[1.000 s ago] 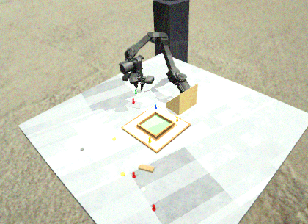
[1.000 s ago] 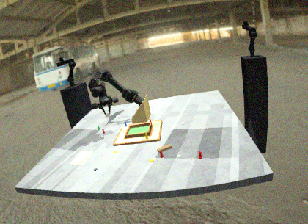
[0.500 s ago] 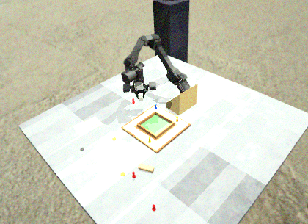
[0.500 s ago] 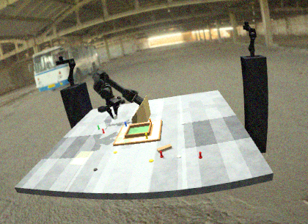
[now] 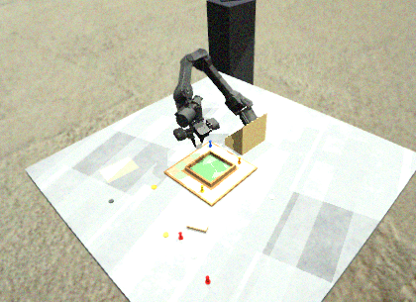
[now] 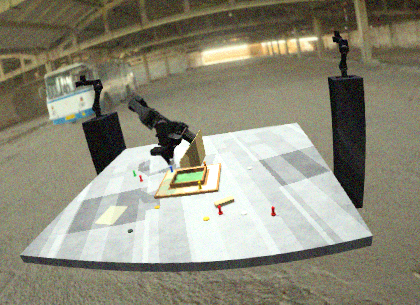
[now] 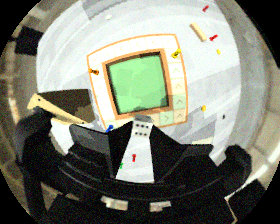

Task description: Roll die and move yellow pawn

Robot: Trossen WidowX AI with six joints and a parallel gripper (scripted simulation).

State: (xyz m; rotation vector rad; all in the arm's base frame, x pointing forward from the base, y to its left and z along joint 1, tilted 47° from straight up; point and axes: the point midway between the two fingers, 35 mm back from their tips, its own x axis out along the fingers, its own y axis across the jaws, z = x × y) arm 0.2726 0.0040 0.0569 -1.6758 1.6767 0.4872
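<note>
My gripper tip is 10 cm short of the yellow pawn, 15 cm to the right of it and 8 cm above it. The rest, counted from my gripper tip: green tray: 1 cm behind, 7 cm to the left, 10 cm below; white die: right at my gripper tip; blue pawn: 11 cm behind, 6 cm to the right, 8 cm below.
</note>
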